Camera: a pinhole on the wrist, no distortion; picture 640 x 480 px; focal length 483.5 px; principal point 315.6 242.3 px. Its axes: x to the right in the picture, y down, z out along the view. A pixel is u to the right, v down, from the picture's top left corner.
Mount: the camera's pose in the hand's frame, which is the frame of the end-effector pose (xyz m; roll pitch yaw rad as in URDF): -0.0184 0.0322 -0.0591 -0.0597 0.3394 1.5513
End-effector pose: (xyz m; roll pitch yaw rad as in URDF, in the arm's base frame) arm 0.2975 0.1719 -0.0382 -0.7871 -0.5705 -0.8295
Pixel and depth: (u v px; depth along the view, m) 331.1 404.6 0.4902
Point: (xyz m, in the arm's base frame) 0.4457 0.6368 -0.0458
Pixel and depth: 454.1 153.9 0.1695
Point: 0.4276 0.2607 -0.0649
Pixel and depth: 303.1 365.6 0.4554
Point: 0.4392 0.5828 -0.0090
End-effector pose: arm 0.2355 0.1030 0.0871 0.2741 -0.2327 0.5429
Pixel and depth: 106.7 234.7 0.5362
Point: 0.1777 -0.1056 0.5654
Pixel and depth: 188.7 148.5 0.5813
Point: 0.2132 0.0096 0.6334
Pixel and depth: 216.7 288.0 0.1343
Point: 0.1713 0.0977 0.1626
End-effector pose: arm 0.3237 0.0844 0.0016 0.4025 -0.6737 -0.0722
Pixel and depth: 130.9 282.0 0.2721
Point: 0.1364 0.0305 0.1393
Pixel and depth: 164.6 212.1 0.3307
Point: 0.1294 0.0271 0.2115
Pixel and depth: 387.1 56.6 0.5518
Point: 0.1332 0.1939 0.5145
